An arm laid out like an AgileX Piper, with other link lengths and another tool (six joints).
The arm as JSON. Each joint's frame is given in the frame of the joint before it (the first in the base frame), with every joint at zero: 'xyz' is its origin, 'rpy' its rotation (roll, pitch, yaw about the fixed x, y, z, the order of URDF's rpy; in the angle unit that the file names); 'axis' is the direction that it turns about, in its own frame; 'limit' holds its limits. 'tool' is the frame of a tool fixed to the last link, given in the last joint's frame.
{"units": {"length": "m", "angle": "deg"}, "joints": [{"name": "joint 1", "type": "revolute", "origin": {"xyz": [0.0, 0.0, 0.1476], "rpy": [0.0, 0.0, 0.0]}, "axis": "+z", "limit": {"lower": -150.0, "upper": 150.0}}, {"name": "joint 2", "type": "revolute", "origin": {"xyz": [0.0, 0.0, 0.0], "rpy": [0.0, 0.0, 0.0]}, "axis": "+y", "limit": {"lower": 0.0, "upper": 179.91}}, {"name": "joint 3", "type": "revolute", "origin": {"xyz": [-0.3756, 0.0, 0.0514], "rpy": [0.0, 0.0, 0.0]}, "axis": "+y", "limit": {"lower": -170.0, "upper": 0.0}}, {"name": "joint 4", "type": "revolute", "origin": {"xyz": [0.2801, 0.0, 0.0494], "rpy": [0.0, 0.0, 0.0]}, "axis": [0.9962, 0.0, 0.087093], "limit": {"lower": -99.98, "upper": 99.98}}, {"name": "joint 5", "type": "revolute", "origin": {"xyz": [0.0, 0.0, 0.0], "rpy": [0.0, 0.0, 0.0]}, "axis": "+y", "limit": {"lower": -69.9, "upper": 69.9}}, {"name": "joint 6", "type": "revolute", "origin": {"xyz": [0.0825, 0.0, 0.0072], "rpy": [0.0, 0.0, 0.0]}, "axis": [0.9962, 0.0, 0.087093], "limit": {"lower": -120.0, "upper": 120.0}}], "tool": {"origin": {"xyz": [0.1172, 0.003, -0.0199], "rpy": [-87.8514, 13.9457, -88.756]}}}
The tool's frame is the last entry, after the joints.
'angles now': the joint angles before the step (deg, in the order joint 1, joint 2, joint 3, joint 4, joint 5, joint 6). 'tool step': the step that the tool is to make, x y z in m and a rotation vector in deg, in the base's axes. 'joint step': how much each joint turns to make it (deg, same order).
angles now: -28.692, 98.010, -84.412, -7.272, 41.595, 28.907
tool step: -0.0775, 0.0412, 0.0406, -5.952, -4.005, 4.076
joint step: -0.003, -16.302, 13.648, 0.004, -4.150, -4.913
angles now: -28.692, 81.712, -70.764, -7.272, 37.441, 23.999
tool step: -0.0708, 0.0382, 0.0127, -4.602, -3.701, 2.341
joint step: -0.006, -14.489, 11.913, 0.009, -3.131, -3.025
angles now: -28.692, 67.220, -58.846, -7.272, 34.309, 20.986
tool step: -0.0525, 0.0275, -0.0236, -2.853, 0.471, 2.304
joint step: -0.008, -9.961, 10.701, 0.010, -1.953, -3.452
